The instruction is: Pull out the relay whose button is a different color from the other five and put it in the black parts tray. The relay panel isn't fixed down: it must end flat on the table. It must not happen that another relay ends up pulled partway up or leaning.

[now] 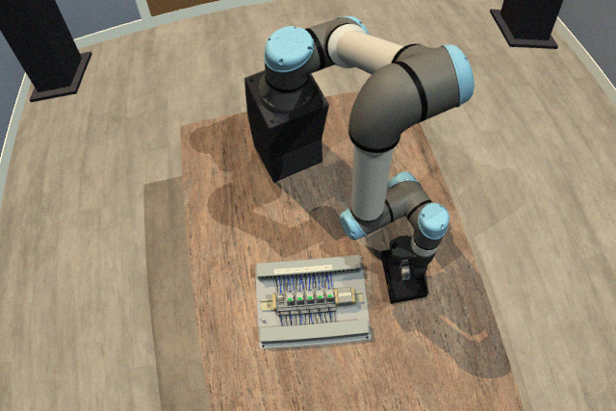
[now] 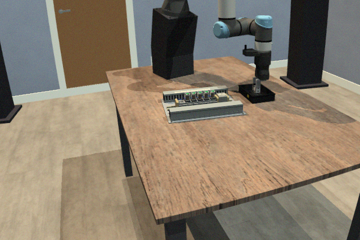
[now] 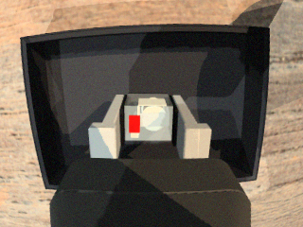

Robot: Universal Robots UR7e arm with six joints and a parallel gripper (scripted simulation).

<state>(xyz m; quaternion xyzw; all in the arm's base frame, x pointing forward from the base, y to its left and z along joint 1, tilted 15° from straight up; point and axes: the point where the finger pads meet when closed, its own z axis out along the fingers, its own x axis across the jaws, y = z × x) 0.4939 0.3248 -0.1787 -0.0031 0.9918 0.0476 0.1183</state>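
The black parts tray lies 2 cm below my hand. The rest, counted from my hand: grey relay panel (6 cm ahead, 28 cm to the right, 2 cm below).
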